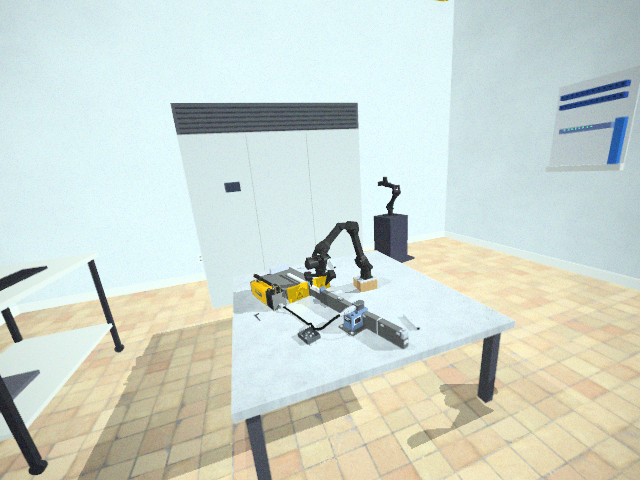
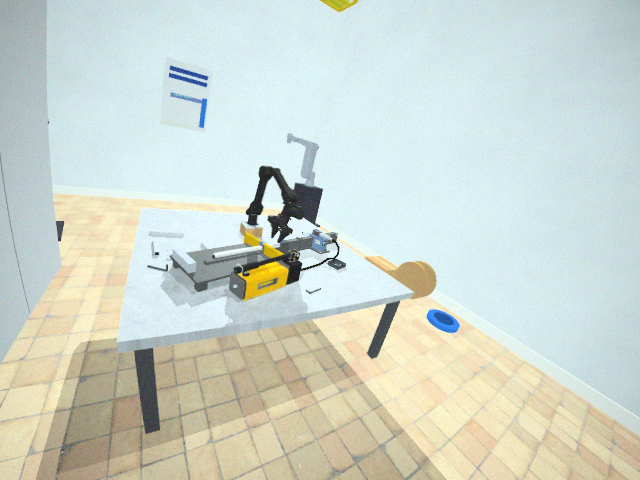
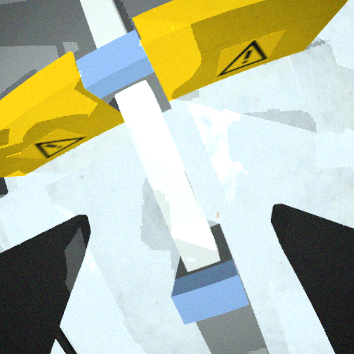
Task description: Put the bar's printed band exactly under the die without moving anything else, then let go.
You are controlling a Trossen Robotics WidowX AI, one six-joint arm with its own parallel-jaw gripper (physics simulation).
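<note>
The white bar runs from the grey bed, through a blue guide between the yellow guards, across a gap to a second blue guide on the dark rail. Whether it continues inside the rail is hidden. My black gripper is open over this gap, one finger on each side of the bar, with nothing held between them. A blue unit stands at the rail farther along. I cannot pick out the die, and no printed band is discernible.
Yellow guards flank the bar beside the grey bed. The dark rail runs across the table. A black cable joins the yellow machine to a small black box. A hex key lies nearby.
</note>
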